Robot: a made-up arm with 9 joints. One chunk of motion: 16 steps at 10 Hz.
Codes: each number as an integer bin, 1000 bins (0 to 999) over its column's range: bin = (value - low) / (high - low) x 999, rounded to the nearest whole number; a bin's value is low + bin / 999 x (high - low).
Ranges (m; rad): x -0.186..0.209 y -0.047..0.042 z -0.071..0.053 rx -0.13..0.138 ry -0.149..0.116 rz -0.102..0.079
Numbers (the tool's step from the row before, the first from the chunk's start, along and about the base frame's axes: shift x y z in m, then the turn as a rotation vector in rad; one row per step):
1: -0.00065 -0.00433 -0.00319 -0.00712 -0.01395 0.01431
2: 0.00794 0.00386 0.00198 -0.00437 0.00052 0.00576
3: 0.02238 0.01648 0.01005 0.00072 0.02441 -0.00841
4: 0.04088 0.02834 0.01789 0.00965 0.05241 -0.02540
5: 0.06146 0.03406 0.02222 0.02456 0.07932 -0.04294
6: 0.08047 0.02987 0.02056 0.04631 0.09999 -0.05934
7: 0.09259 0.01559 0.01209 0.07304 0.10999 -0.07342
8: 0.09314 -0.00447 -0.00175 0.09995 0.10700 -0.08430
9: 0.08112 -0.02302 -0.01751 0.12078 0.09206 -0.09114
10: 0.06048 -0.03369 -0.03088 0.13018 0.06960 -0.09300
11: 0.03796 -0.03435 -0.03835 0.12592 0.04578 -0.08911
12: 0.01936 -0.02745 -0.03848 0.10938 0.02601 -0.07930
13: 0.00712 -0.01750 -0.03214 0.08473 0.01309 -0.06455
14: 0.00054 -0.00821 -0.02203 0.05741 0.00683 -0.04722
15: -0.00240 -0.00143 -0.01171 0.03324 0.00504 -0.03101
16: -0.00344 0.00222 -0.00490 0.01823 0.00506 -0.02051
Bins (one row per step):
1: 469 479 546 458 509 642
2: 490 571 588 468 564 595
3: 527 713 653 487 654 517
4: 574 846 716 521 759 423
5: 626 910 751 576 861 326
6: 674 863 738 657 939 235
7: 705 703 669 757 976 158
8: 706 477 558 857 965 98
9: 676 269 431 935 909 60
10: 623 149 323 970 824 50
11: 566 142 263 954 734 71
12: 519 219 262 892 660 125
13: 488 331 313 800 611 207
14: 472 435 395 699 587 302
15: 464 512 478 608 581 392
16: 462 552 533 553 581 450

